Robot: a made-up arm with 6 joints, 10 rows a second.
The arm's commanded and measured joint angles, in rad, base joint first. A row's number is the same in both.
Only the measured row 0 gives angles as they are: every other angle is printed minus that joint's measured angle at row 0.
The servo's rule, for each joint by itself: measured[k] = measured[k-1] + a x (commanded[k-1-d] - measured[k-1]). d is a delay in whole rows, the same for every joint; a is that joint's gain. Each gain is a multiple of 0.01, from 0.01 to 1. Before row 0 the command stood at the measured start. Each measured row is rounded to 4 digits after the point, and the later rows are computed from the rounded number. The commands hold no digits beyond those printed.
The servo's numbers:
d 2
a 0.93 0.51 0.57 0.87 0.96 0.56
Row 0, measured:
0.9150 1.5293 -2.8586 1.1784 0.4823 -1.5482
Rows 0 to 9, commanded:
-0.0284 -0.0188 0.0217 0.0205 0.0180 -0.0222
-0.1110 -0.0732 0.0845 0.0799 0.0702 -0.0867
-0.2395 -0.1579 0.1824 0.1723 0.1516 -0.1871
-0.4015 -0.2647 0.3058 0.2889 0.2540 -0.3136
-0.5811 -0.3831 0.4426 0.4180 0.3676 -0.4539
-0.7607 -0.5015 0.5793 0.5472 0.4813 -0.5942
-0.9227 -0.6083 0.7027 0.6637 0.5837 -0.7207
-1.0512 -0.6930 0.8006 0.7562 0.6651 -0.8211
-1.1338 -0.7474 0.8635 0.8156 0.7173 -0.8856
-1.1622 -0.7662 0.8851 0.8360 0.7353 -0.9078
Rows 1 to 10, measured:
0.0000 0.0000 0.0000 0.0000 0.0000 0.0000
0.0000 0.0000 0.0000 0.0000 0.0000 0.0000
-0.0264 -0.0096 0.0124 0.0178 0.0173 -0.0124
-0.1051 -0.0420 0.0535 0.0718 0.0681 -0.0540
-0.2301 -0.1011 0.1270 0.1592 0.1483 -0.1285
-0.3895 -0.1845 0.2289 0.2720 0.2498 -0.2322
-0.5677 -0.2858 0.3507 0.3990 0.3629 -0.3564
-0.7472 -0.3958 0.4810 0.5279 0.4766 -0.4896
-0.9104 -0.5042 0.6074 0.6460 0.5794 -0.6190
-1.0413 -0.6005 0.7175 0.7419 0.6617 -0.7322

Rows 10 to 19, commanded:
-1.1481 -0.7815 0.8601 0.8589 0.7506 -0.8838
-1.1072 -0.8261 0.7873 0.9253 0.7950 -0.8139
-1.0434 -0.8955 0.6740 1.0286 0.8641 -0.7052
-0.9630 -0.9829 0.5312 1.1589 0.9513 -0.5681
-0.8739 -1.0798 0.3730 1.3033 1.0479 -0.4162
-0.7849 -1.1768 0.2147 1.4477 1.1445 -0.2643
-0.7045 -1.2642 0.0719 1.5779 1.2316 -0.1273
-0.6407 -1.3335 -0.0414 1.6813 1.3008 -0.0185
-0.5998 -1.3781 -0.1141 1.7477 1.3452 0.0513
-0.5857 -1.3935 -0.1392 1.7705 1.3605 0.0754
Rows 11 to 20, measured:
-1.1273 -0.6754 0.8007 0.8060 0.7151 -0.8181
-1.1598 -0.7217 0.8488 0.8321 0.7345 -0.8683
-1.1489 -0.7522 0.8552 0.8554 0.7500 -0.8770
-1.1101 -0.7899 0.8165 0.9162 0.7932 -0.8417
-1.0481 -0.8438 0.7353 1.0140 0.8613 -0.7653
-0.9690 -0.9147 0.6190 1.1401 0.9477 -0.6549
-0.8806 -0.9989 0.4788 1.2821 1.0439 -0.5212
-0.7916 -1.0896 0.3283 1.4262 1.1405 -0.3773
-0.7106 -1.1786 0.1822 1.5582 1.2280 -0.2373
-0.6456 -1.2576 0.0547 1.6653 1.2979 -0.1148

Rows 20 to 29, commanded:
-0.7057 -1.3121 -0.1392 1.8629 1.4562 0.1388
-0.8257 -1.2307 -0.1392 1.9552 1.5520 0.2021
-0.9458 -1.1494 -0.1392 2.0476 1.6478 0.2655
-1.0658 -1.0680 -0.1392 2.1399 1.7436 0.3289
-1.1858 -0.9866 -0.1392 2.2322 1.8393 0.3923
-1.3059 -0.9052 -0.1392 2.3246 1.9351 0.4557
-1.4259 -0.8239 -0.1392 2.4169 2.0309 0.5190
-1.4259 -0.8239 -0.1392 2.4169 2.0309 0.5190
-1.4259 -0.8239 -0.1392 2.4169 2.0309 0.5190
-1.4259 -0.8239 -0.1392 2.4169 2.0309 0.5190
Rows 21 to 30, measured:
-0.6030 -1.3191 -0.0415 1.7370 1.3433 -0.0218
-0.5869 -1.3570 -0.0972 1.7661 1.3598 0.0326
-0.6974 -1.3341 -0.1211 1.8503 1.4523 0.0921
-0.8167 -1.2814 -0.1314 1.9416 1.5480 0.1537
-0.9368 -1.2141 -0.1358 2.0338 1.6438 0.2163
-1.0568 -1.1396 -0.1377 2.1261 1.7396 0.2794
-1.1768 -1.0616 -0.1386 2.2184 1.8353 0.3426
-1.2969 -0.9818 -0.1389 2.3108 1.9311 0.4059
-1.4169 -0.9013 -0.1391 2.4031 2.0269 0.4692
-1.4253 -0.8618 -0.1392 2.4151 2.0307 0.4971

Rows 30 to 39, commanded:
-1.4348 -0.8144 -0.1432 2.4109 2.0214 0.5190
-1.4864 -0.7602 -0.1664 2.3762 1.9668 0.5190
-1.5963 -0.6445 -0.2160 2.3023 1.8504 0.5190
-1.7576 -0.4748 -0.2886 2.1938 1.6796 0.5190
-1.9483 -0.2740 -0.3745 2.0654 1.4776 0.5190
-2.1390 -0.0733 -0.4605 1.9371 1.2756 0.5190
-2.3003 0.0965 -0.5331 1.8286 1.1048 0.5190
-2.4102 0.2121 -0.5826 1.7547 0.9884 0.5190
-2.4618 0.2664 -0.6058 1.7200 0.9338 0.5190
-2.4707 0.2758 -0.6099 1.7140 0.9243 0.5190
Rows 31 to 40, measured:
-1.4259 -0.8425 -0.1392 2.4167 2.0309 0.5094
-1.4259 -0.8330 -0.1392 2.4169 2.0309 0.5148
-1.4342 -0.8235 -0.1415 2.4117 2.0218 0.5172
-1.4827 -0.7912 -0.1557 2.3808 1.9690 0.5182
-1.5883 -0.7164 -0.1901 2.3125 1.8551 0.5186
-1.7457 -0.5932 -0.2462 2.2092 1.6866 0.5188
-1.9341 -0.4304 -0.3193 2.0841 1.4860 0.5189
-2.1247 -0.2483 -0.3998 1.9562 1.2840 0.5190
-2.2880 -0.0725 -0.4758 1.8452 1.1120 0.5190
-2.4016 0.0726 -0.5367 1.7665 0.9933 0.5190

